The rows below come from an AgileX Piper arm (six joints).
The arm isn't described. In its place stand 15 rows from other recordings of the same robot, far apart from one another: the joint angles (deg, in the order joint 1, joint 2, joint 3, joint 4, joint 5, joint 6), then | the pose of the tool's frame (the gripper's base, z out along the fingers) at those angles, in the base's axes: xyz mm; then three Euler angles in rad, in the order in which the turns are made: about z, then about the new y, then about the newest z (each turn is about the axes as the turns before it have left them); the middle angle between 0 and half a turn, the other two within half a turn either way.
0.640 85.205 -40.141 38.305 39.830 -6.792 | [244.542, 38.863, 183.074, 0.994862, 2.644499, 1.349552]
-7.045 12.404 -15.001 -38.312 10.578 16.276 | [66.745, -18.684, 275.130, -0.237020, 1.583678, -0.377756]
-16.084 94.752 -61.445 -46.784 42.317 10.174 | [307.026, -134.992, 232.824, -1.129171, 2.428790, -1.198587]
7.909 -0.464 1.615 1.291 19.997 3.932 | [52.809, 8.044, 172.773, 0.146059, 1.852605, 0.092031]
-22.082 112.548 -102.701 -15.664 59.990 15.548 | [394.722, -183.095, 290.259, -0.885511, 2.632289, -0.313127]
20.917 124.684 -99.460 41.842 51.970 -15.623 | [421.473, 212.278, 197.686, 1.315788, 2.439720, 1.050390]
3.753 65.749 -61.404 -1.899 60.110 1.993 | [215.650, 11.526, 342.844, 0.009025, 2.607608, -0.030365]
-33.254 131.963 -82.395 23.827 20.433 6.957 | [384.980, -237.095, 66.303, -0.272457, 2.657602, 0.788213]
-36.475 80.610 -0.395 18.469 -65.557 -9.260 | [115.340, -117.906, 154.714, -0.934156, 1.751571, -0.079362]
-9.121 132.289 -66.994 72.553 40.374 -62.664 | [385.020, -4.859, 30.037, 1.085811, 2.430997, 1.237359]
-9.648 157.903 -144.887 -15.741 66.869 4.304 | [540.103, -114.846, 95.494, -0.922675, 2.768682, -0.754016]
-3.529 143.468 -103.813 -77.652 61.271 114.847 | [489.200, -108.270, 96.650, -1.307287, 2.012630, -0.042223]
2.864 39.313 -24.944 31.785 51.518 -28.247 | [100.961, 42.620, 243.684, 0.734124, 2.430828, 0.428618]
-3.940 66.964 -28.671 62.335 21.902 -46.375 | [210.178, 15.659, 219.190, 0.383245, 2.283805, 0.554624]
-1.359 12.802 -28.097 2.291 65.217 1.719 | [25.218, 2.705, 266.609, 0.027514, 2.353935, 0.082932]
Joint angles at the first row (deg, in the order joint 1, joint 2, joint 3, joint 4, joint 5, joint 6):
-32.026, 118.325, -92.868, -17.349, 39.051, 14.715
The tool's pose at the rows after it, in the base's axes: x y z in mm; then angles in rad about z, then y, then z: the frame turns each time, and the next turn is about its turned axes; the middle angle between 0 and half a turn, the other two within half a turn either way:
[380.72, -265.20, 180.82, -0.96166, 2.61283, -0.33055]
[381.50, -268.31, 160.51, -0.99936, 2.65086, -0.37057]
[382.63, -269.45, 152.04, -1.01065, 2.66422, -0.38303]
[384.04, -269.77, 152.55, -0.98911, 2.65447, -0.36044]
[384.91, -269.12, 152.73, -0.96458, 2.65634, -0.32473]
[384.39, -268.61, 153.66, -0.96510, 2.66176, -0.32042]
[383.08, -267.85, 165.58, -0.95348, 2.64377, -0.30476]
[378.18, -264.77, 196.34, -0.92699, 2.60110, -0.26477]
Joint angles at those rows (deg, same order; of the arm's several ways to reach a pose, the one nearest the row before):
-32.699, 122.213, -93.205, -17.795, 38.978, 14.660
-32.950, 124.768, -93.277, -17.982, 38.935, 14.660
-32.997, 125.955, -93.514, -17.982, 38.815, 14.661
-32.998, 126.000, -93.621, -17.740, 38.086, 14.660
-32.998, 126.000, -93.685, -16.736, 37.865, 14.660
-32.998, 125.845, -93.684, -16.423, 38.280, 14.660
-32.997, 124.354, -93.687, -16.362, 38.676, 14.660
-32.997, 120.441, -93.684, -15.998, 39.949, 14.660

